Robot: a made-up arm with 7 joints.
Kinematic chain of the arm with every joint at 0, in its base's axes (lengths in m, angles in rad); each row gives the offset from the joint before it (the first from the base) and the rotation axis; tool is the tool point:
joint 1: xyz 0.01 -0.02 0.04 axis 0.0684 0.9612 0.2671
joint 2: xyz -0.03 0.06 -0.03 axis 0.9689 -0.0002 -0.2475
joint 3: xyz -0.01 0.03 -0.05 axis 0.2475 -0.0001 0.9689
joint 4: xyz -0.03 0.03 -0.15 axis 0.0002 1 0
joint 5: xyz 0.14 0 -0.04 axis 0.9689 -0.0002 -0.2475
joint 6: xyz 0.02 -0.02 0 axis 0.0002 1 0
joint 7: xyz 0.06 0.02 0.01 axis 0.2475 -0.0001 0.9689
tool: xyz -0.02 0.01 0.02
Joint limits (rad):
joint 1: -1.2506..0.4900
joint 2: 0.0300..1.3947
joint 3: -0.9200..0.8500
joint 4: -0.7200..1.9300
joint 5: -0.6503..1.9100
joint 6: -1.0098..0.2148
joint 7: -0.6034..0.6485
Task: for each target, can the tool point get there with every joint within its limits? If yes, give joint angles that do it. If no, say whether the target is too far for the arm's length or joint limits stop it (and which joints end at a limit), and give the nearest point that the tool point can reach.
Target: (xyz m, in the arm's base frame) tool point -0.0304 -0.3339 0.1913
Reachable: no: joint limits stop it (at a limit: joint 1, joint 2, joint 3, joint 5, joint 6, joint 7) | nearest point 0.1280 -0.1150 0.0327 | short by 0.313 m
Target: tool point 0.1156 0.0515 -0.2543
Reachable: yes | joints -0.1217 0.1764 -0.1728 0.2957 1.5802 -0.7649 -0.2693
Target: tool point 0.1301 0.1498 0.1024
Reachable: yes | joints -0.6631 1.0685 0.2368 -0.4791 -0.3322 -0.5287 0.1848
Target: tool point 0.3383 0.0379 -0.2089
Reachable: yes | joints -0.8880 0.1833 -0.5312 1.1423 -0.1416 -0.2509 0.4140
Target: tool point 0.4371 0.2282 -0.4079
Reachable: no: too far | nearest point 0.3234 0.1717 -0.2851 | short by 0.177 m
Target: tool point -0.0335 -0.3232 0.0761
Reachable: no: joint limits stop it (at a limit: joint 1, joint 2, joint 3, joint 5, joint 6, joint 7) | nearest point 0.1338 -0.1205 0.0307 | short by 0.267 m
